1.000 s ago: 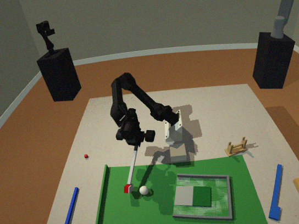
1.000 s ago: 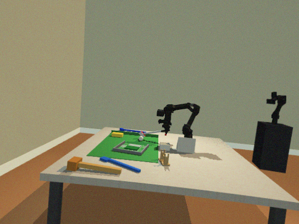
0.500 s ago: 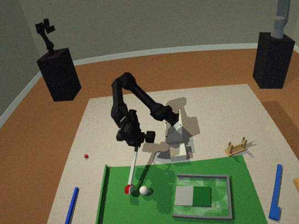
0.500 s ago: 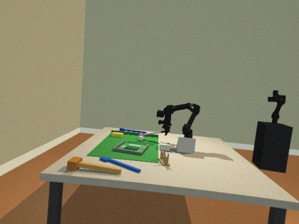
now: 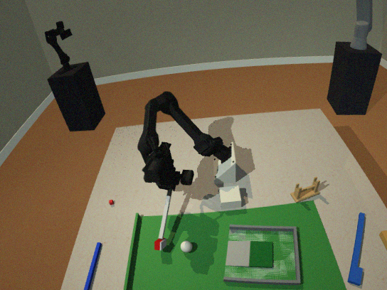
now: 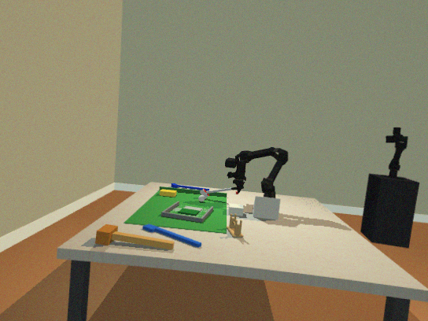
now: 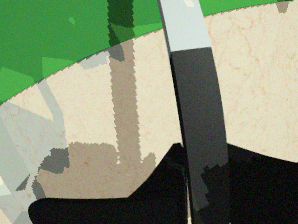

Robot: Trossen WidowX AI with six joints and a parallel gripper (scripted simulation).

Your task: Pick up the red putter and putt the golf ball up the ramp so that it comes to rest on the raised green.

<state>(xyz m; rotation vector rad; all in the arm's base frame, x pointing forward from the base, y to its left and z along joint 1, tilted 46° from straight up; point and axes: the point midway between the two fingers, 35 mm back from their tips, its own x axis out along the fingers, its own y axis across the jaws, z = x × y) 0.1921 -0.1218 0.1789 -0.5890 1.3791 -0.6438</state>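
Now: the red putter 12 cm ahead of my gripper tip. The rest, counted from my gripper tip: small red cube: 3 cm ahead, 29 cm to the right, 6 cm below; then green mat: 29 cm ahead, 24 cm to the left, 7 cm below; then white golf ball: 23 cm ahead, 8 cm to the left, 5 cm below.
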